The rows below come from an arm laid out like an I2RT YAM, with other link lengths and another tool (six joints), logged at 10 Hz.
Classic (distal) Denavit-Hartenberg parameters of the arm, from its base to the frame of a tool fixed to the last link. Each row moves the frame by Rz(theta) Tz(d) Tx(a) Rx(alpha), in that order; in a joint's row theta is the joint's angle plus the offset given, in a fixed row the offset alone. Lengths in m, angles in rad.
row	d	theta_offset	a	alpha
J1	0.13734	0	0.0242	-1.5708
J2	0	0	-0.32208	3.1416
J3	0	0.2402	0.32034	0
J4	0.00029	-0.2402	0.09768	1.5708
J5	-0.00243	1.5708	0	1.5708
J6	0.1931	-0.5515	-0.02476	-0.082
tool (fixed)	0.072	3.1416	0	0
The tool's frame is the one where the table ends.
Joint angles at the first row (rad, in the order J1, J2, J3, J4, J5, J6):
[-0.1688 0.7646 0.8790 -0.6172 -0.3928 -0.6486]
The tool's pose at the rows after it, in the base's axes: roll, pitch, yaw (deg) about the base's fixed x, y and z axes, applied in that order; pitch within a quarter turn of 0, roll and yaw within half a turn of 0; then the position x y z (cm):
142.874, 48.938, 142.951, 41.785, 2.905, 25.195
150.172, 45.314, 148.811, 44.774, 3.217, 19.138
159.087, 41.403, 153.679, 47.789, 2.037, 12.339
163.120, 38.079, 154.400, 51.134, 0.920, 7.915
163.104, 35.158, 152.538, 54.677, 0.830, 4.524
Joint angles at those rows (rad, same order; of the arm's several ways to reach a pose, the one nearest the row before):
[-0.1278 0.8455 0.8337 -0.5271 -0.3052 -0.6708]
[-0.0760 1.0120 0.8053 -0.4330 -0.2438 -0.6861]
[-0.0483 1.2245 0.8138 -0.3439 -0.1586 -0.7109]
[-0.0445 1.4263 0.8826 -0.2846 -0.1141 -0.7039]
[-0.0414 1.6053 0.9694 -0.2343 -0.1065 -0.6632]

